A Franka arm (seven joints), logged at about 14 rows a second.
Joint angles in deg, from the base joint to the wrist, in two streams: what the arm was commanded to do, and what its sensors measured. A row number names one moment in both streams.
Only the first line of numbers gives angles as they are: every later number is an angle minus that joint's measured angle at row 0.
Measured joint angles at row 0:
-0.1 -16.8 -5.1 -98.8 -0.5 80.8 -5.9
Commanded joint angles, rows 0 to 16:
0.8 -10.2 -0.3 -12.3 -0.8 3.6 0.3
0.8 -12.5 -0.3 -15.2 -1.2 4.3 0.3
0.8 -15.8 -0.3 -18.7 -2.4 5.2 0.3
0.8 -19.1 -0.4 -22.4 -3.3 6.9 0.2
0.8 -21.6 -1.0 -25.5 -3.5 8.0 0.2
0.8 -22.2 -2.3 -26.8 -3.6 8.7 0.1
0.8 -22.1 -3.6 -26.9 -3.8 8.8 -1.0
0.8 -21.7 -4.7 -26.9 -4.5 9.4 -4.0
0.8 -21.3 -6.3 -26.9 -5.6 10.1 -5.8
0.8 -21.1 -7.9 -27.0 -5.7 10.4 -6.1
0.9 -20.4 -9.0 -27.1 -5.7 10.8 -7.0
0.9 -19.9 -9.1 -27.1 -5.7 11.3 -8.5
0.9 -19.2 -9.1 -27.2 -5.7 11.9 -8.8
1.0 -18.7 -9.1 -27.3 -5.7 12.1 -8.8
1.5 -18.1 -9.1 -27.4 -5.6 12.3 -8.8
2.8 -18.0 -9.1 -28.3 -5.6 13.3 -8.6
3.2 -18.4 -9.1 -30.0 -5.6 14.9 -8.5
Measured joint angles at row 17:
1.5 -18.5 -8.9 -28.0 -4.9 12.3 -7.8
